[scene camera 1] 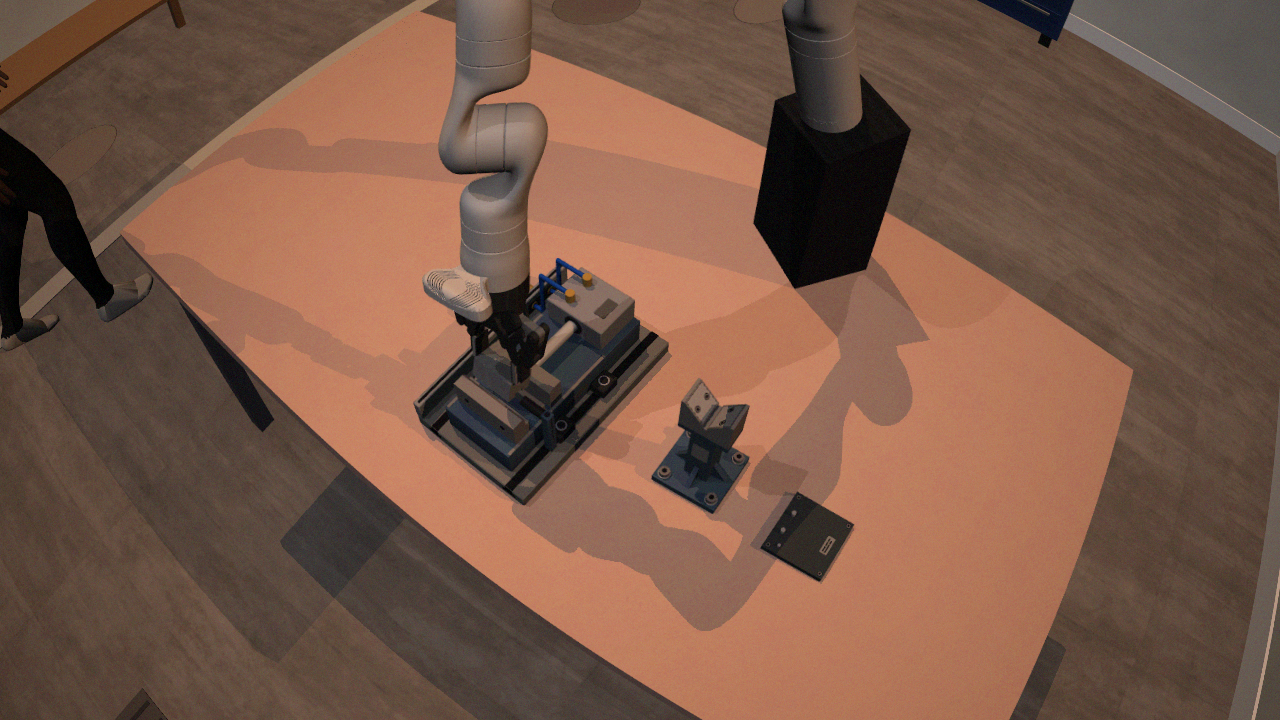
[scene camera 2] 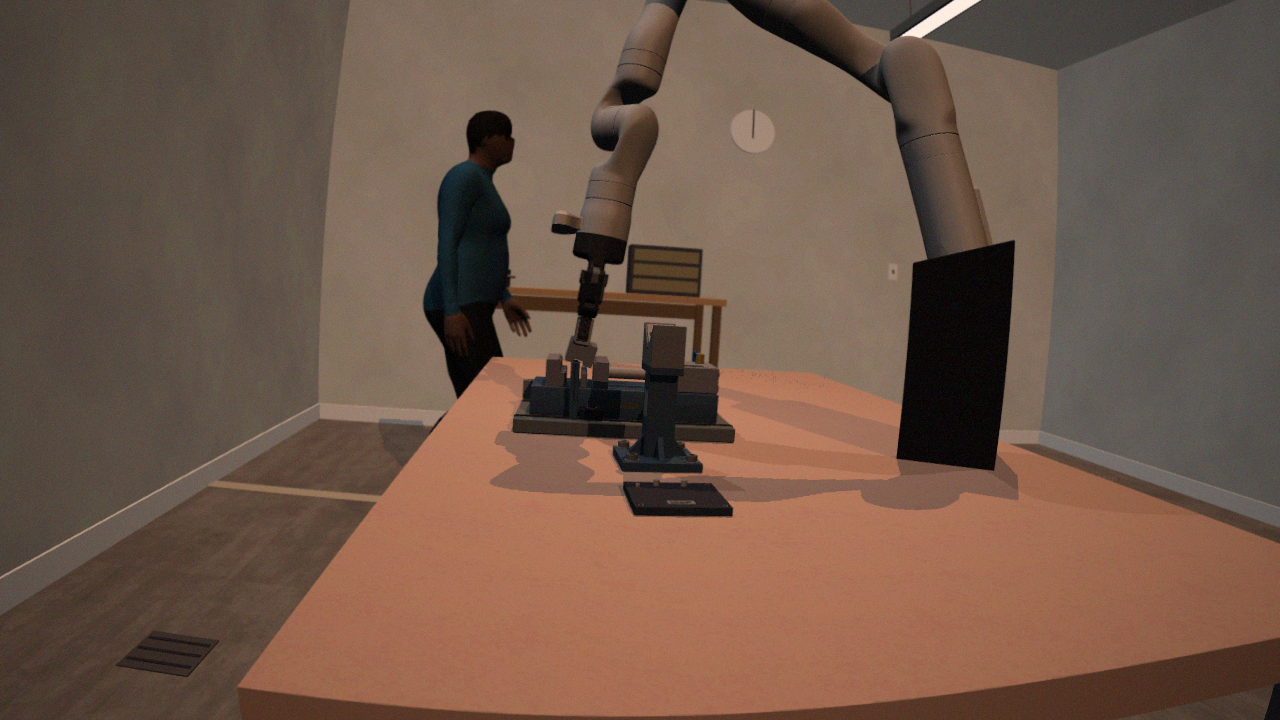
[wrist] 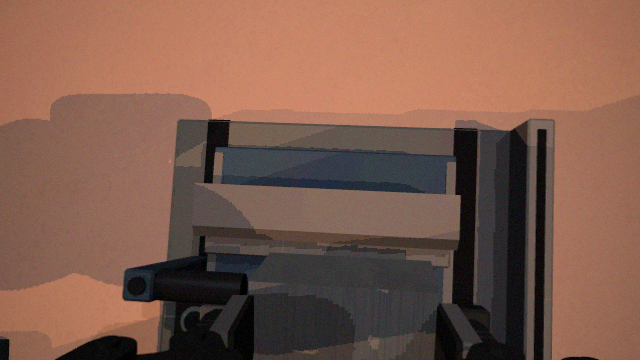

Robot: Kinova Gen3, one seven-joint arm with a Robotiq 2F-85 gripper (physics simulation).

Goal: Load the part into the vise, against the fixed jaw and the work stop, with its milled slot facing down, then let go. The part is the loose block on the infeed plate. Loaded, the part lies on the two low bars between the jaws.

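Frame: origin at the arm's base, x ahead, y left, z up, level; millimetres.
Seen in the pictures: gripper, fingertip midpoint: (scene camera 1: 500,366) (scene camera 2: 581,343) (wrist: 342,328); arm's base, link origin: (scene camera 1: 830,110) (scene camera 2: 959,258).
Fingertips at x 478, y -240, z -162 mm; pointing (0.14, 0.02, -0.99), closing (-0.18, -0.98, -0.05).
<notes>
Offsets run from my fingertips to a thing's top centre. "pt": to the spot under its first point.
My gripper (scene camera 1: 503,367) (scene camera 2: 583,334) (wrist: 342,328) is shut on the part, a grey block {dx -1, dy +0, dz +9 mm} (scene camera 2: 580,350) (wrist: 345,275), over the gap between the vise jaws. In scene camera 2 the part is tilted, with its lower edge near the height of the jaw tops. The fixed jaw (scene camera 1: 492,406) (scene camera 2: 554,369) (wrist: 325,210) is a pale upright plate, ahead of the part in the wrist view. The moving jaw (scene camera 2: 601,369) is on the other side. The work stop {pt dx +28, dy +81, dz -40 mm} (scene camera 1: 549,429) (wrist: 200,286) has a dark rod, near the part's left side in the wrist view. The slot and most of the low bars are hidden.
The vise's rear block {dx -153, dy +42, dz -20 mm} (scene camera 1: 592,308) has blue handles. A V-shaped stand (scene camera 1: 702,456) (scene camera 2: 660,402) and a dark flat plate {dx -10, dy +417, dz -108 mm} (scene camera 1: 810,537) (scene camera 2: 677,498) are beside the vise. A raised rail {pt dx +20, dy -87, dz -66 mm} (wrist: 532,225) runs along the base's right side. A black pedestal (scene camera 1: 832,197) (scene camera 2: 954,358) bears the arm.
</notes>
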